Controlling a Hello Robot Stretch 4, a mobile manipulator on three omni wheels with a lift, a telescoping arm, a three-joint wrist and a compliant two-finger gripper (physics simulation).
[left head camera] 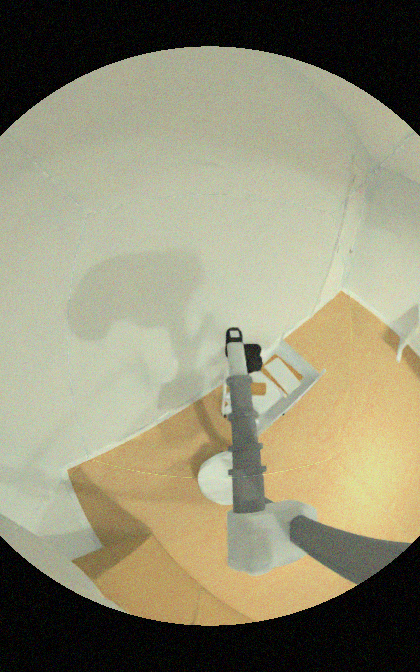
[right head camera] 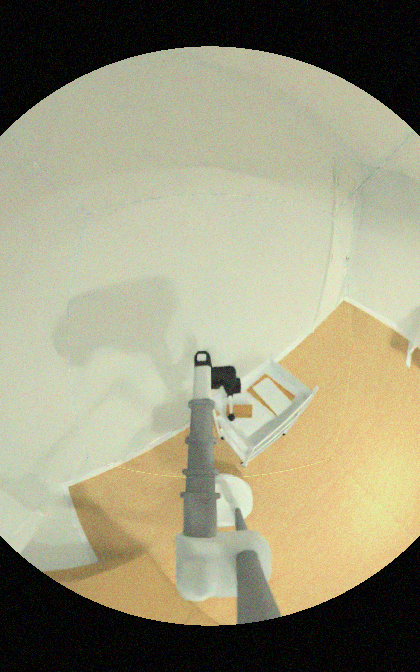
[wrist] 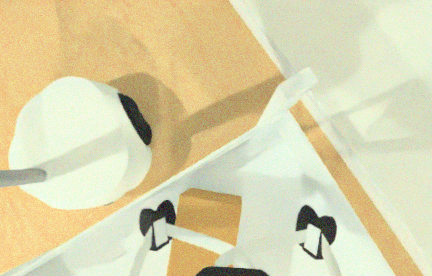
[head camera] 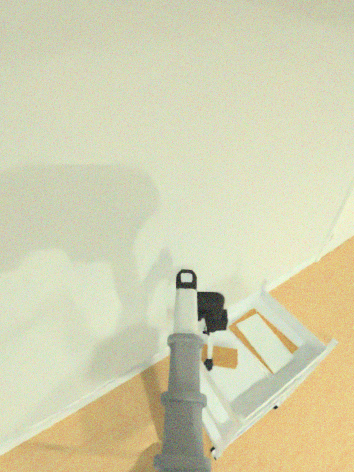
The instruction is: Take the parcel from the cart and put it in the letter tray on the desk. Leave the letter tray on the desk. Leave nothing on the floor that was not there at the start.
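Frame: origin at the robot's base, x left, y back, z up, level; millimetres.
Seen in the pictures: gripper, between the fingertips: (wrist: 235,218) (head camera: 207,349).
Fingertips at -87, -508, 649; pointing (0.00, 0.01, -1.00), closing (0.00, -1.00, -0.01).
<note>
Pixels of each thing's top centre, then the offset from my fingertips to it, as dx, dy, dz. "*": a spot on its surface instead.
- orange-brown box, centre of its top: (head camera: 219,353) -42, +29, +38
- white rectangle with brown edging, a spot on its surface: (head camera: 265,342) * -233, -36, +2
The parcel, an orange-brown box (head camera: 226,357) (left head camera: 258,388) (right head camera: 243,411) (wrist: 207,217), lies in the white cart (head camera: 300,322) (right head camera: 295,382) (wrist: 280,150) by the wall. My gripper (wrist: 235,218) is open, with its two dark fingertips wide apart. In the wrist view the parcel shows between the fingertips, close to the left one, and a finger crosses in front of its lower part. A fingertip shows by the parcel in the head view and the right head view. The height gap between fingers and parcel is unclear. I cannot make out the letter tray or the desk.
A white rectangle with brown edging (head camera: 265,342) lies in the cart beside the parcel. My round white base (left head camera: 215,477) (right head camera: 240,500) (wrist: 70,145) stands on the floor near the cart. A brown strip (wrist: 345,185) runs between cart and wall. White furniture (left head camera: 407,332) stands at the right edge.
</note>
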